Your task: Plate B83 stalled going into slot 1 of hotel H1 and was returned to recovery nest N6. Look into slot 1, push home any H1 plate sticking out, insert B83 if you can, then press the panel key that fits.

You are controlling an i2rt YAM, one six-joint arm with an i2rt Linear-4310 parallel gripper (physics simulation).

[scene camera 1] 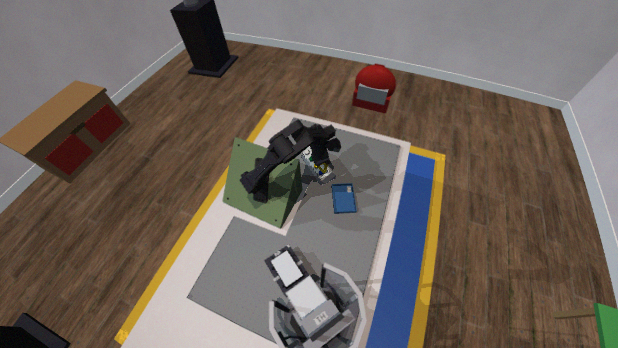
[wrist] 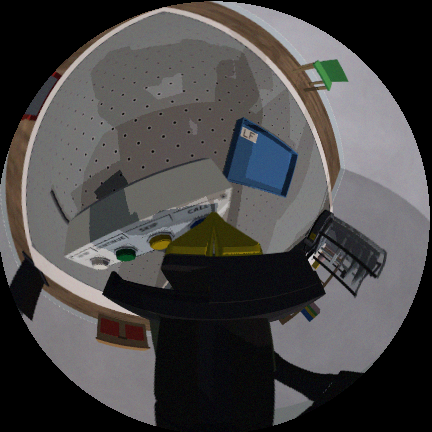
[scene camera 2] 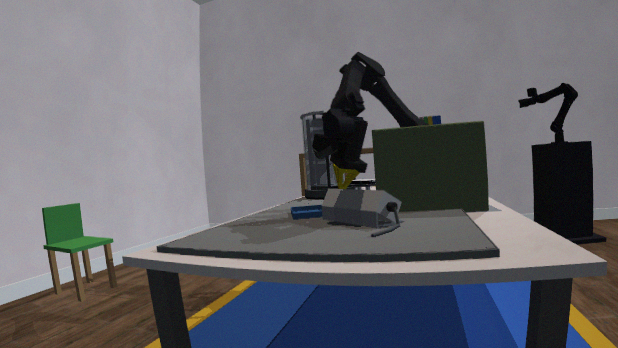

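Pixels of known places: gripper, fingertip midpoint: (scene camera 1: 324, 172) (wrist: 213, 216); arm's base, link origin: (scene camera 1: 261, 180) (scene camera 2: 423, 161).
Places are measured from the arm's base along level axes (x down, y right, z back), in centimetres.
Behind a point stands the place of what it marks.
Observation:
My gripper (scene camera 2: 343, 187) @[y -16.5, x 6.5, z -25.3 cm] (wrist: 213, 216) @[y -16.5, x 6.5, z -25.3 cm] is shut, its yellow fingertips together and empty, low over the blue CALL key end of the grey key panel (scene camera 2: 352, 206) @[y -27.8, x 9.5, z -21.0 cm] (wrist: 165, 192) @[y -21.8, x 7.2, z -25.3 cm]. Whether the tips touch the blue key (wrist: 199, 223) is hidden by the fingers. The yellow SKIP key (wrist: 161, 242) @[y -20.1, x 6.7, z -20.4 cm], green CONTINUE key (wrist: 126, 254) @[y -23.4, x 6.7, z -17.1 cm] and a white key (wrist: 100, 262) @[y -26.7, x 6.8, z -13.8 cm] run leftward in the wrist view. Hotel H1 (scene camera 1: 320, 318) @[y 46.1, x -23.1, z -40.8 cm] stands at the bottom of scene camera 1's view, with a white plate-shaped piece (scene camera 1: 287, 268) @[y 31.9, x 6.5, z -23.5 cm] in front. Slot 1's inside cannot be made out, and B83's label is unreadable.
A blue tray marked LF (scene camera 1: 344, 199) @[y -8.5, x 13.6, z -37.8 cm] (scene camera 2: 306, 212) @[y -16.6, x 12.2, z -35.8 cm] (wrist: 265, 162) @[y -8.7, x 13.7, z -37.2 cm] lies beside the panel. The green block (scene camera 1: 245, 185) (scene camera 2: 430, 170) @[y -10.9, x 2.6, z 0.7 cm] under the arm's base stands close by. A bent dark cable or lever (scene camera 2: 387, 231) @[y -39.5, x 13.6, z -12.4 cm] sticks out at the panel's end.

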